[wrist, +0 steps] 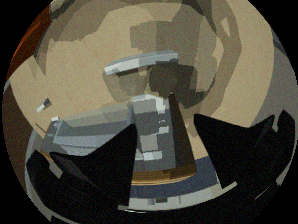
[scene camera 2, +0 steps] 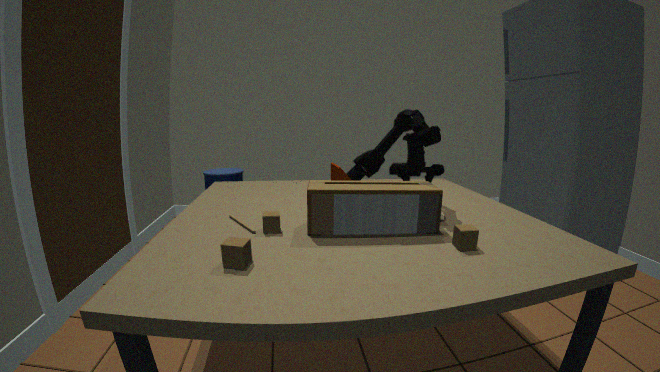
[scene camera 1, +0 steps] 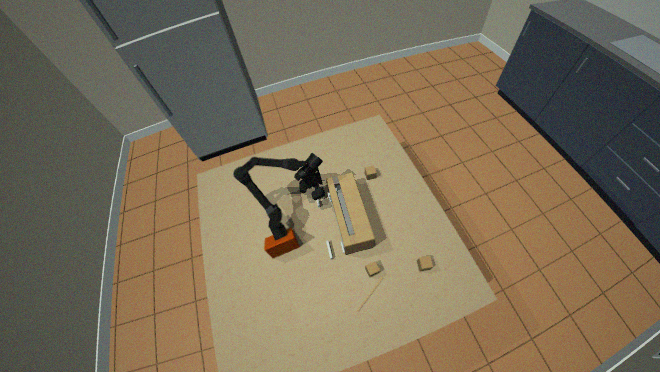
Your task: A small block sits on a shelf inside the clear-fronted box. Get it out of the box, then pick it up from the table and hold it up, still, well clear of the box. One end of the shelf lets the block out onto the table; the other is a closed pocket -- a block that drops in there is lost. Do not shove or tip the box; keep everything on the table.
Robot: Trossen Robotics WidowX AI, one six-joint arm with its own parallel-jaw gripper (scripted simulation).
In view: the gripper (scene camera 2: 418, 194) and a long tan box (scene camera 2: 333, 206).
The long tan box also shows in the wrist view (wrist: 164, 155) and in scene camera 1 (scene camera 1: 356, 233). The gripper shows as well in the wrist view (wrist: 165, 123).
